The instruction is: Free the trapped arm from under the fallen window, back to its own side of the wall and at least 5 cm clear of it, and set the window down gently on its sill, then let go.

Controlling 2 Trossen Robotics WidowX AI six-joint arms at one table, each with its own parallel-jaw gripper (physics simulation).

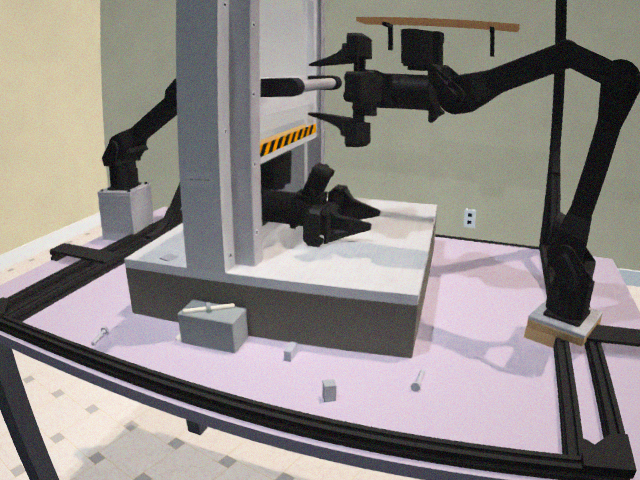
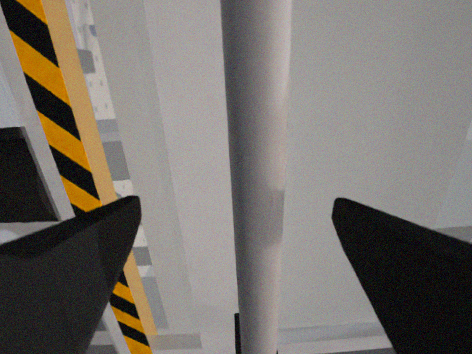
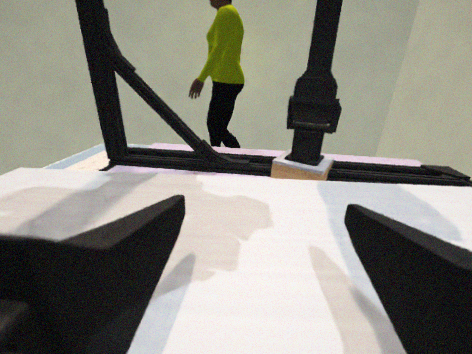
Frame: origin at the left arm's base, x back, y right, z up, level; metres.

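Seen in the pictures: left gripper, fingertip midpoint: (image 2: 238, 207); right gripper, fingertip midpoint: (image 1: 375, 219) (image 3: 264, 207); left arm's base, origin of the base link: (image 1: 567, 313) (image 3: 304, 158); right arm's base, origin of the base link: (image 1: 124, 187).
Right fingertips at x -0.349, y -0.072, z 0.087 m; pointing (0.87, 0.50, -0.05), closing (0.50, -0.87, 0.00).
Observation:
Pixels of each thing's top centre, then the offset from my right fingertips to it. "spot": a spot on its surface instead. Level surfaces: height alone.
- window, surface spot: (image 2: 350, 125) (image 1: 282, 54) spot: dx -0.115, dy -0.106, dz +0.283 m
- yellow-black striped lower edge, surface spot: (image 2: 65, 125) spot: dx -0.111, dy -0.113, dz +0.136 m
- grey handle bar, middle of its top: (image 2: 281, 243) (image 1: 315, 78) dx -0.096, dy -0.052, dz +0.239 m
- white base top, its level: dz -0.027 m
The window (image 1: 286, 43) (image 2: 350, 125) is a pale pane in a tall grey wall frame (image 1: 199, 155), with a yellow-black striped lower edge (image 1: 289, 139) (image 2: 65, 125) above the base. A grey handle bar (image 1: 319, 83) (image 2: 257, 150) crosses its face. My left gripper (image 1: 309, 88) (image 2: 238, 207) is open, one finger above and one below the bar, without gripping it. The trapped right arm (image 1: 281, 206) reaches through the opening under the window. Its gripper (image 1: 374, 219) (image 3: 265, 202) is open and empty, low over the white base top (image 1: 330, 273) (image 3: 240, 310). The wall post hides part of the arm.
A grey block (image 1: 212, 328) with a pale stick stands before the base. Small blocks (image 1: 329, 390) (image 1: 290, 351) and bolts (image 1: 417, 381) (image 1: 99, 335) lie on the table. The left arm's mount (image 1: 563, 325) (image 3: 301, 167) stands beyond the base. A person (image 3: 227, 45) is behind the table.

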